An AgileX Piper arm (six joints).
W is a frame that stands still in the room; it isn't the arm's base.
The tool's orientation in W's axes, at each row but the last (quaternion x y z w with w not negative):
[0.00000, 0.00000, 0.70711, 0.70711]
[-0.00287, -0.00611, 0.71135, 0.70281]
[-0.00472, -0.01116, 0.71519, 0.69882]
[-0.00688, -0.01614, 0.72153, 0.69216]
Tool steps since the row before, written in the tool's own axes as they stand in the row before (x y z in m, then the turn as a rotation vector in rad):
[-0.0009, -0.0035, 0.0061, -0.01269, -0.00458, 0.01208]
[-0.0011, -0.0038, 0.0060, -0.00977, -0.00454, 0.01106]
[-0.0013, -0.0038, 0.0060, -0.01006, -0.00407, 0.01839]
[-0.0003, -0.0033, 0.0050, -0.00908, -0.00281, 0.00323]
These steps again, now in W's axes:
[0.0035, -0.0009, 0.0061, 0.00458, -0.01269, 0.01208]
[0.0037, -0.0011, 0.0060, 0.00452, -0.00977, 0.01107]
[0.0037, -0.0013, 0.0061, 0.00389, -0.01014, 0.01839]
[0.0031, -0.0002, 0.0051, 0.00308, -0.00900, 0.00321]

